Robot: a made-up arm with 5 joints.
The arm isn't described. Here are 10 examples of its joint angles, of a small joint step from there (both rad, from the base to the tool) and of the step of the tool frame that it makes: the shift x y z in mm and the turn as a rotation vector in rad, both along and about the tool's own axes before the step.
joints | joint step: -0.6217 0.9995 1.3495 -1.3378 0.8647 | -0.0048 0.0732 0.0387 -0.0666 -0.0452
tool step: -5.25 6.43 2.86 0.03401 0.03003 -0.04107
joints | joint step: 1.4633 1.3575 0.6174 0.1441 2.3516 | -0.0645 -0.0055 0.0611 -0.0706 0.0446
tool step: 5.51 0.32 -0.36 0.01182 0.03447 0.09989
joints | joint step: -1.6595 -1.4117 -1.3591 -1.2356 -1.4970 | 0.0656 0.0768 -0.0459 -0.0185 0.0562
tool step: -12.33 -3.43 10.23 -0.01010 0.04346 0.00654
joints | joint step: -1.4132 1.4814 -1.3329 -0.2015 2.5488 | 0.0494 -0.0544 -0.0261 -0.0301 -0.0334
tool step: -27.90 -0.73 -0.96 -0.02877 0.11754 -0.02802
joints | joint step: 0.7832 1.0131 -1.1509 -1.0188 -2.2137 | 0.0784 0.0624 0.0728 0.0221 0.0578
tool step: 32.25 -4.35 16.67 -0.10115 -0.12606 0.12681
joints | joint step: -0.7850 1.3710 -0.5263 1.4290 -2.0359 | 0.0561 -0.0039 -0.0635 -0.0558 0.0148
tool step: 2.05 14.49 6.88 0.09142 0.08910 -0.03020
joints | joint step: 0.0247 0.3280 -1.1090 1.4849 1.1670 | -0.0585 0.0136 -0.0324 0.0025 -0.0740
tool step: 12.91 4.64 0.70 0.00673 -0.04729 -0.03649
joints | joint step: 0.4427 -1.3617 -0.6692 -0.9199 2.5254 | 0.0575 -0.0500 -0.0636 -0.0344 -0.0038
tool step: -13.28 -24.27 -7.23 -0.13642 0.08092 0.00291
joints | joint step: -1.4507 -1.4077 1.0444 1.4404 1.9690 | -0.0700 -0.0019 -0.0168 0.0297 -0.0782
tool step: 5.70 -0.73 1.67 0.00044 -0.03462 -0.01637
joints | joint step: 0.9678 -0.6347 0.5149 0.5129 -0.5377 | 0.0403 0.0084 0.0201 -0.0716 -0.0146
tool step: 6.15 -4.91 -1.69 -0.00702 -0.05673 -0.02923
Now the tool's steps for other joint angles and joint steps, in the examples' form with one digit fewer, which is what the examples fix.
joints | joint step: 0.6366 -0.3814 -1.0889 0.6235 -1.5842 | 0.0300 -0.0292 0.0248 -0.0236 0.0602
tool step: 2.6 5.0 2.5 0.0286 -0.0187 0.0829
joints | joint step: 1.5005 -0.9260 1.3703 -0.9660 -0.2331 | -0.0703 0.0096 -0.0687 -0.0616 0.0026
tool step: 11.5 13.8 -4.0 0.0899 -0.0997 -0.0361
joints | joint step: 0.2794 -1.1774 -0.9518 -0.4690 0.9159 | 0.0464 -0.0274 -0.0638 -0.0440 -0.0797
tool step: 21.0 -12.0 -2.2 -0.0716 -0.1219 -0.0583
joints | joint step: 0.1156 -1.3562 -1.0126 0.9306 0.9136 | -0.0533 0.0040 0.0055 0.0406 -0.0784
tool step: -7.2 1.0 -1.0 0.0425 0.0278 -0.1310
